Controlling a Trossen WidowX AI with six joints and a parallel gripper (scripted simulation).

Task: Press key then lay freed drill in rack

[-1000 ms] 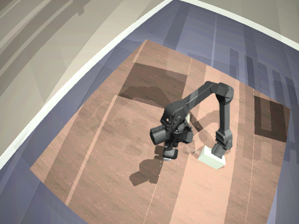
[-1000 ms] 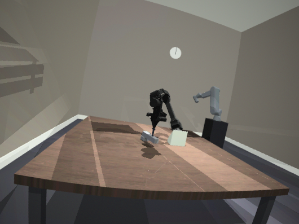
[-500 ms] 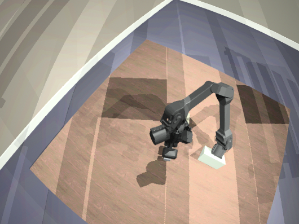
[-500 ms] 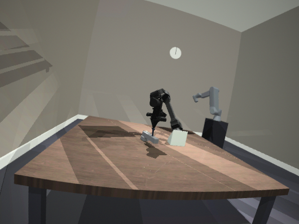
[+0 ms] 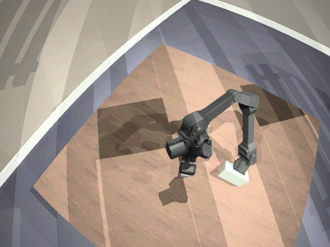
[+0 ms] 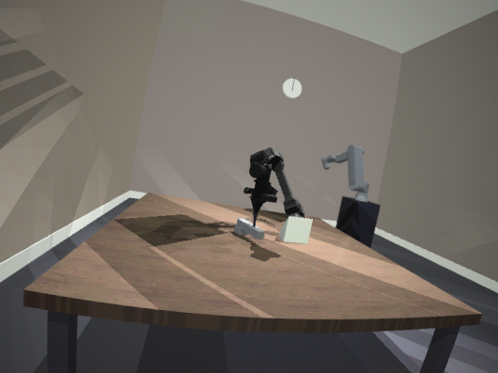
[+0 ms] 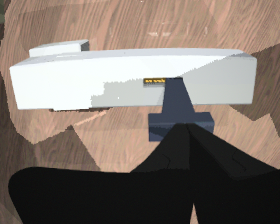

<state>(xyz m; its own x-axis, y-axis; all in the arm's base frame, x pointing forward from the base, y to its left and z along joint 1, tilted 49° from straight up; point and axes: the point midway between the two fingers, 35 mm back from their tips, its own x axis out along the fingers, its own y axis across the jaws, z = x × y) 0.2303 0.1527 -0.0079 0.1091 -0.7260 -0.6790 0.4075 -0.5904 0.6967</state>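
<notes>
Now: gripper tip 3 cm above the key. From my gripper tip the other things lie so: drill 8 cm below, 5 cm to the right, 2 cm ahead; rack 22 cm to the right, 11 cm below, 1 cm ahead.
</notes>
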